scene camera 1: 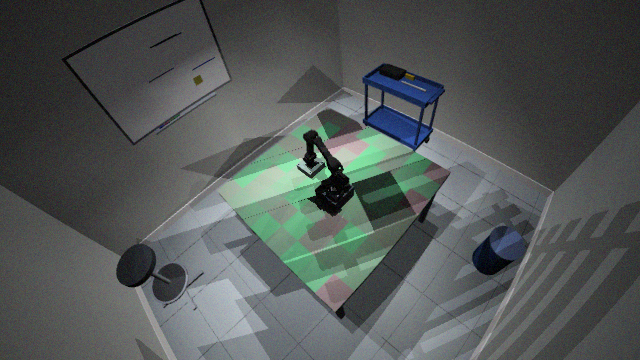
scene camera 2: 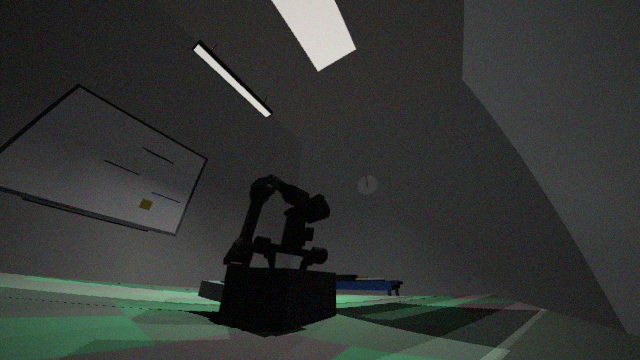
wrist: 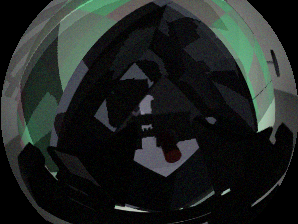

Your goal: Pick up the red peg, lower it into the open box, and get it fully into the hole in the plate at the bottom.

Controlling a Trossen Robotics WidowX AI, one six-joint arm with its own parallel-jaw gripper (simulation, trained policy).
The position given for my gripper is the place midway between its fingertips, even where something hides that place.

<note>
I see my gripper (wrist: 165,124), a dark box (scene camera 2: 280,299) and a pale plate (wrist: 164,107).
The dark box is seen too in the wrist view (wrist: 116,72). Scene camera 2 does not show the pale plate, which is hidden by the dark box.
</note>
